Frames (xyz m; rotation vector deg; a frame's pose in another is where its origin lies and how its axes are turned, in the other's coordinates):
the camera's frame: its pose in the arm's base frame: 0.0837 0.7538 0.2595 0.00 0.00 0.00
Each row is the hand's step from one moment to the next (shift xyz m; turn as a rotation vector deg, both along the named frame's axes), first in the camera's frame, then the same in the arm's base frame.
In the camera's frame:
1: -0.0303 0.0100 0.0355 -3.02 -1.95 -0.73
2: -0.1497 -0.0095 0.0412 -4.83 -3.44 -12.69
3: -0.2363 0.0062 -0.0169 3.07 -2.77 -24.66
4: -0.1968 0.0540 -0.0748 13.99 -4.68 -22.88
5: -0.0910 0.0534 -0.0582 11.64 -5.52 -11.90
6: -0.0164 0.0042 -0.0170 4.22 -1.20 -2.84
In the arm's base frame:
1: -0.0303 0.0100 0.0355 -3.02 -1.95 -0.73
2: -0.1497 -0.0095 0.0412 -4.83 -3.44 -12.69
3: -0.2363 0.0062 -0.0169 3.07 -2.77 -24.66
4: -0.1968 0.0540 -0.0748 13.99 -4.68 -22.88
5: -0.0910 0.0534 -0.0582 11.64 -5.52 -11.90
6: -0.0164 0.0042 -0.0170 4.22 -1.20 -2.84

